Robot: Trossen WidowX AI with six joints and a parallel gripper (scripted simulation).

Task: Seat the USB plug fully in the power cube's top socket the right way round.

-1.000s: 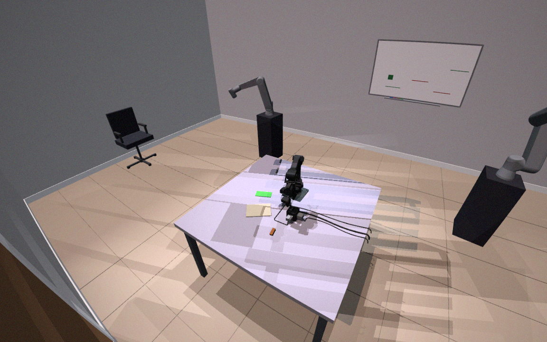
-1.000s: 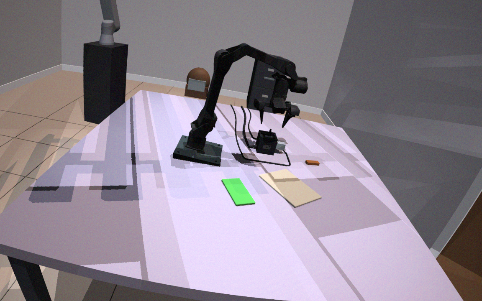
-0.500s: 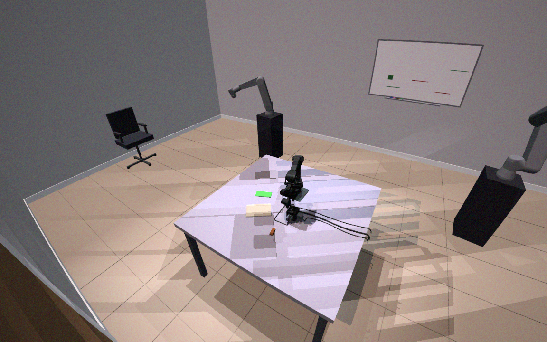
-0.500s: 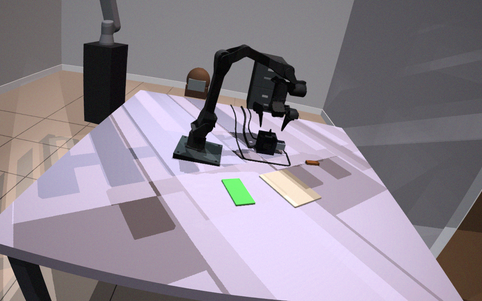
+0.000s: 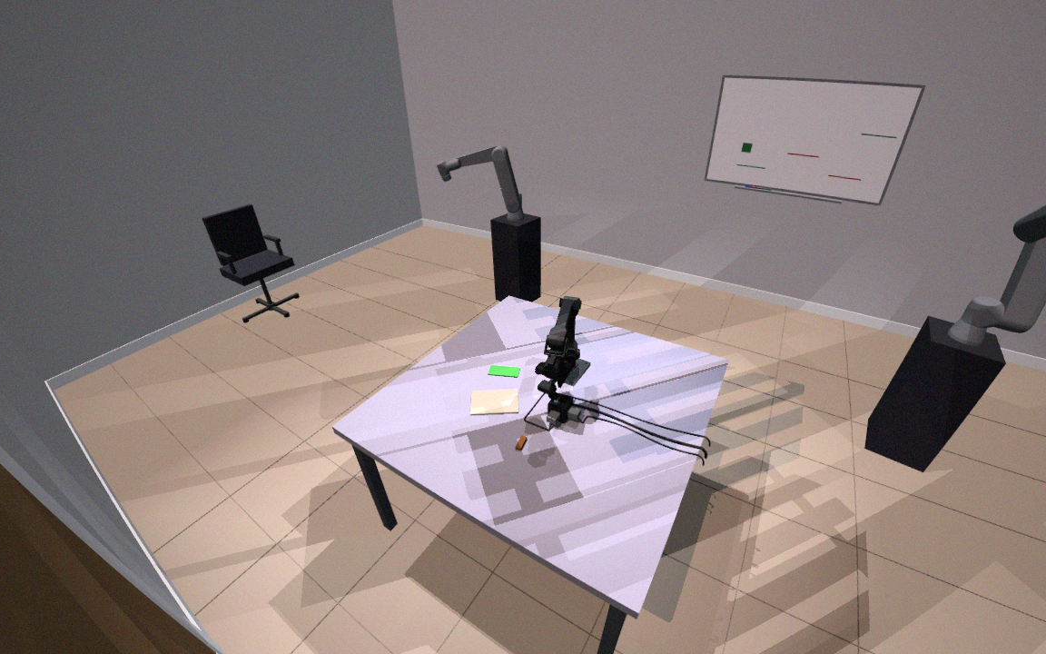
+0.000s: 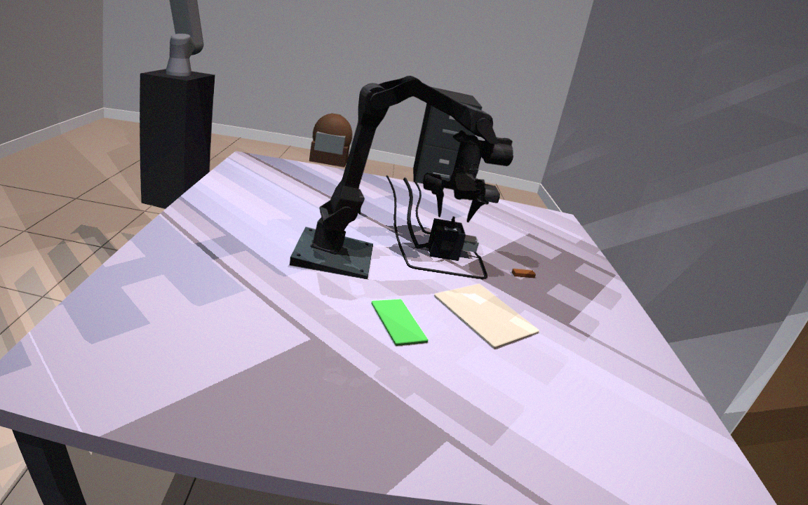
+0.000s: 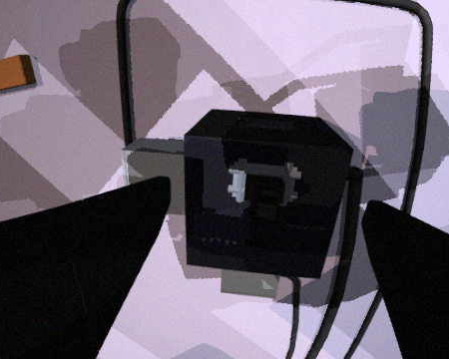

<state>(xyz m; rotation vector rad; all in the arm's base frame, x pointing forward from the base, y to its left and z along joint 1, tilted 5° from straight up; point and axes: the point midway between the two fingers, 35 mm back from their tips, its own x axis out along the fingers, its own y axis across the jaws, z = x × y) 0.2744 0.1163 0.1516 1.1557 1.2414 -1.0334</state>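
Now: the USB plug 2 cm below my gripper tip. From my gripper tip the other things lie so: beige card (24 cm to the right, 11 cm ahead, 10 cm below); then small orange block (22 cm ahead, 10 cm below); then USB socket (4 cm below, 1 cm to the left).
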